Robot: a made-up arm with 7 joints.
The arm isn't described. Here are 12 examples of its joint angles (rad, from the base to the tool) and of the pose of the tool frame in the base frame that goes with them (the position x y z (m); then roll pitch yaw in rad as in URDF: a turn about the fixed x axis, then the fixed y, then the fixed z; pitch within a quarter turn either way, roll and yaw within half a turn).
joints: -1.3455 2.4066 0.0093 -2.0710 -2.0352 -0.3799 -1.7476
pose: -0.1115 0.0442 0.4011 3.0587 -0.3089 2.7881
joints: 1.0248 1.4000 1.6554 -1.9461 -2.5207 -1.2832 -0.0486
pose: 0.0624 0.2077 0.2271 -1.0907 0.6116 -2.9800
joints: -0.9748 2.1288 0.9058 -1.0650 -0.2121 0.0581 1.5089
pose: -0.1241 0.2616 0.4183 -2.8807 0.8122 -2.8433
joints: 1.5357 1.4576 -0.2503 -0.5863 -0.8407 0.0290 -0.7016
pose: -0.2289 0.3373 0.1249 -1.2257 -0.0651 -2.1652
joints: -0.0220 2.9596 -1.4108 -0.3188 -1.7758 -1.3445 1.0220
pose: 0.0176 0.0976 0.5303 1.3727 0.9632 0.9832
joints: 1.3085 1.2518 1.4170 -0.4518 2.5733 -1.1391 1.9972
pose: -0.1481 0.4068 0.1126 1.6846 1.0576 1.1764
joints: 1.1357 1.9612 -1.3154 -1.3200 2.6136 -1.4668 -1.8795
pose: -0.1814 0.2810 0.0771 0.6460 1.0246 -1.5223
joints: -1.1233 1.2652 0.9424 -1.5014 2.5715 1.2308 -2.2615
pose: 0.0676 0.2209 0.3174 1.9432 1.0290 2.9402
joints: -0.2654 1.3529 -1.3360 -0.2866 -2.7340 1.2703 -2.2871
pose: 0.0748 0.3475 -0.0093 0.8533 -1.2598 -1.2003
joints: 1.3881 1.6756 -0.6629 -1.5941 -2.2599 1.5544 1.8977
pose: -0.1740 0.2671 0.0093 1.3465 -0.5949 -2.2257
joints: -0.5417 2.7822 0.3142 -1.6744 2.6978 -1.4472 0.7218
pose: 0.0952 -0.0267 0.4382 2.6907 0.4524 1.6105
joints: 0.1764 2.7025 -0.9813 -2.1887 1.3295 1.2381 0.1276
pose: 0.0745 0.2217 0.1945 0.9356 0.5298 -0.0737
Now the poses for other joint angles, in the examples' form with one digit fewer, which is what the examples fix.
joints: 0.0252 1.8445 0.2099 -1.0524 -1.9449 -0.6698 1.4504
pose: 0.178 0.284 0.272 1.102 0.320 -1.420
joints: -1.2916 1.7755 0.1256 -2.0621 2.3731 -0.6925 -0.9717
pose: 0.067 0.065 0.347 2.854 0.696 2.716
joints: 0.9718 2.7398 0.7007 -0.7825 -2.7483 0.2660 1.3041
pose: 0.330 0.086 0.209 -0.949 0.683 2.191
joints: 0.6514 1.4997 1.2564 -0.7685 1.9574 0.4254 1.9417
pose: 0.058 0.355 0.108 -0.735 1.122 -3.012
